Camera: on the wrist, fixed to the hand. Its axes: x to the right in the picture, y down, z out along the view.
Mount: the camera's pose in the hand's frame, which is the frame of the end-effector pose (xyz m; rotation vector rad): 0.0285 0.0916 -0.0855 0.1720 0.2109 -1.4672
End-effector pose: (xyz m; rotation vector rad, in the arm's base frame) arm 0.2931 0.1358 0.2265 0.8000 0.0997 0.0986
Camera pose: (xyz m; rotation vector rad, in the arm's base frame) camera 0.3059 0.2636 0.2317 0.7222 0.8721 -1.2262
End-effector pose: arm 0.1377 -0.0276 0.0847 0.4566 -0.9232 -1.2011
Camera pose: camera 0.2625 -0.0372 0.1136 1.5104 -0.4028 -2.2991
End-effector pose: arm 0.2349 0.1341 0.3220 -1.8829 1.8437 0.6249
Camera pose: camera 0.1455 0.0584 0.3748 -2.5171 0.1948 -0.2528
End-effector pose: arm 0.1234 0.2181 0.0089 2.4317 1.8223 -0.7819
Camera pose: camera 0.2445 0.2389 0.0465 -0.5508 -2.4770 0.4163
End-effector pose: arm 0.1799 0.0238 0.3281 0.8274 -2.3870 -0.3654
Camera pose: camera 0.1698 0.0707 0.4473 2.4282 -1.2213 -0.5487
